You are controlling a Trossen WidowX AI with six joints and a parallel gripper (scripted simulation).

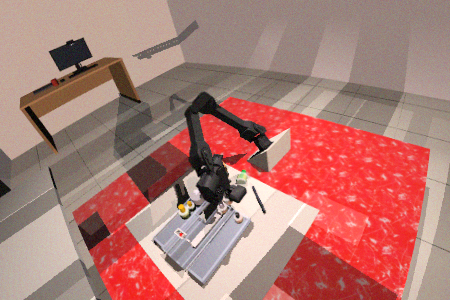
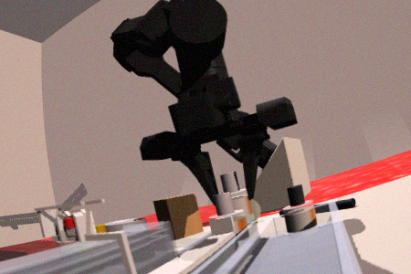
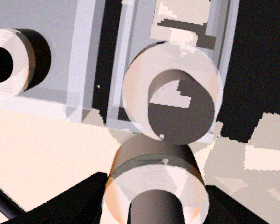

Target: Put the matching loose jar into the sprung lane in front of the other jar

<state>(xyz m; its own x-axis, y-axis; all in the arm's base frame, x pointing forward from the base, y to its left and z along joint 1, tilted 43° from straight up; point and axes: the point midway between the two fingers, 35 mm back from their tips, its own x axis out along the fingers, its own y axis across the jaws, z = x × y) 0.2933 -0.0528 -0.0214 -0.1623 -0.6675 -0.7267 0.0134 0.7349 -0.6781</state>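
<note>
Now: gripper tip 9 cm to the right of the black pen, 8 cm past it and 4 cm above it. Round my gripper tip: grey rack 18 cm ahead, 3 cm to the right, 3 cm below; tan box 13 cm to the right, 12 cm behind, 2 cm below.
</note>
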